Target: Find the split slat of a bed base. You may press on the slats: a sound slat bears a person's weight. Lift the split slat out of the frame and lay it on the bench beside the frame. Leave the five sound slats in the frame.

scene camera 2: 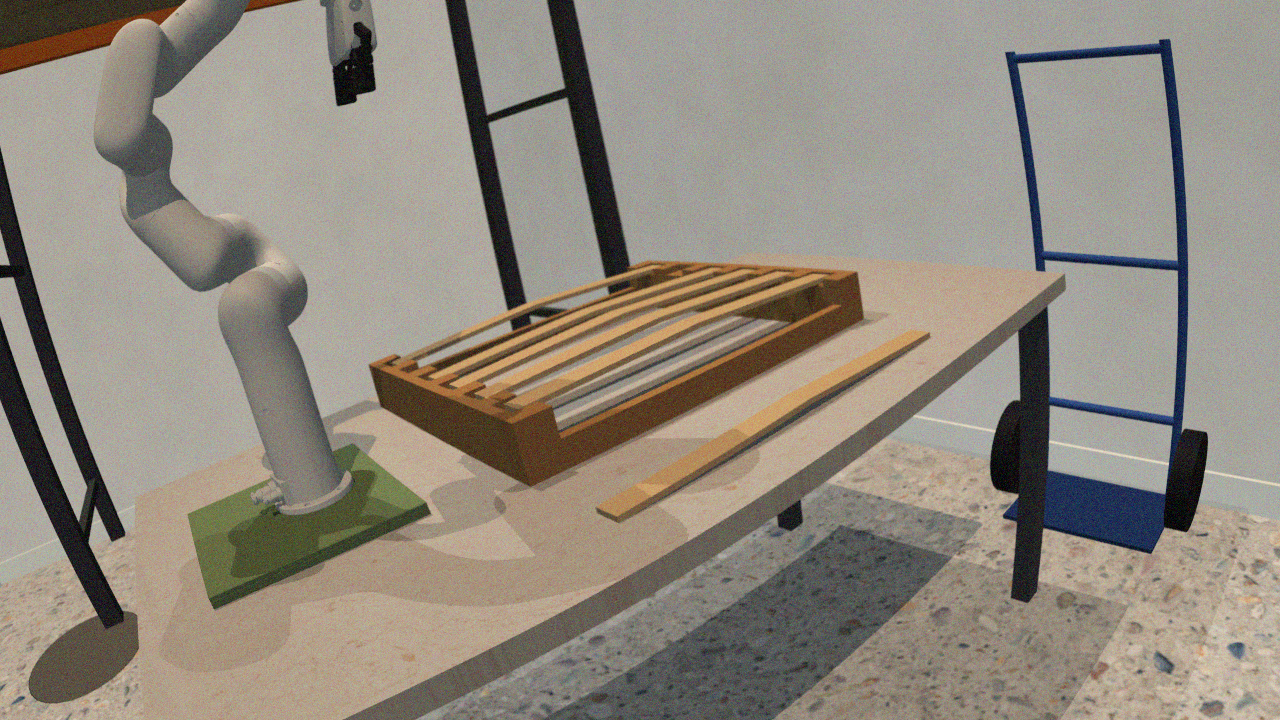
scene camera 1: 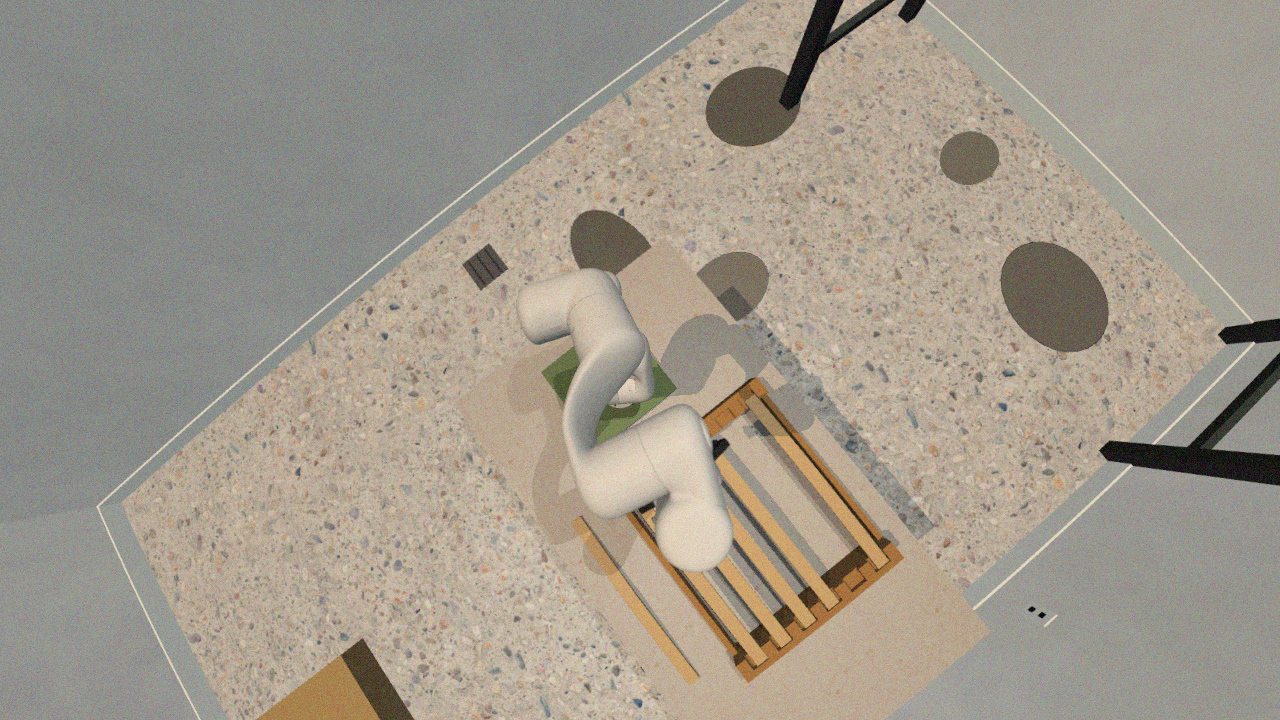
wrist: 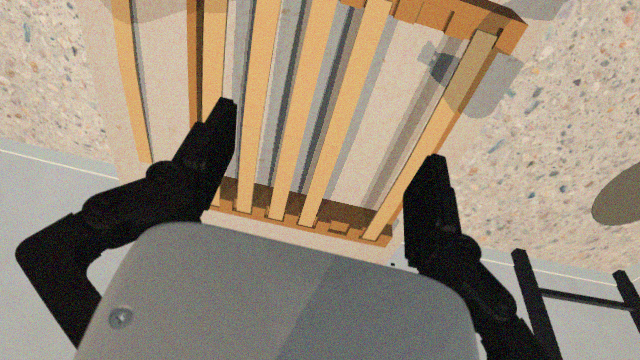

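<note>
A loose wooden slat (scene camera 1: 637,599) (scene camera 2: 760,424) (wrist: 132,80) lies on the bench (scene camera 1: 930,617) (scene camera 2: 966,295), beside the bed frame and apart from it. No crack can be made out on it at this size. The frame (scene camera 1: 747,669) (scene camera 2: 447,416) (wrist: 430,17) holds five slats, with a wide gap and an empty seat between the slat at one side (scene camera 1: 819,485) (wrist: 425,145) and its neighbour (scene camera 1: 778,530) (wrist: 350,110). My gripper (scene camera 2: 354,96) (wrist: 327,149) is open and empty, high above the frame. The arm mostly hides it in the first scene view.
The arm stands on a green base plate (scene camera 1: 657,385) (scene camera 2: 393,510) at one end of the bench. Black stands (scene camera 1: 810,53) (scene camera 2: 590,134) and a blue hand truck (scene camera 2: 1109,260) stand around the bench. A tan box (scene camera 1: 313,694) is at the lower left of the first scene view.
</note>
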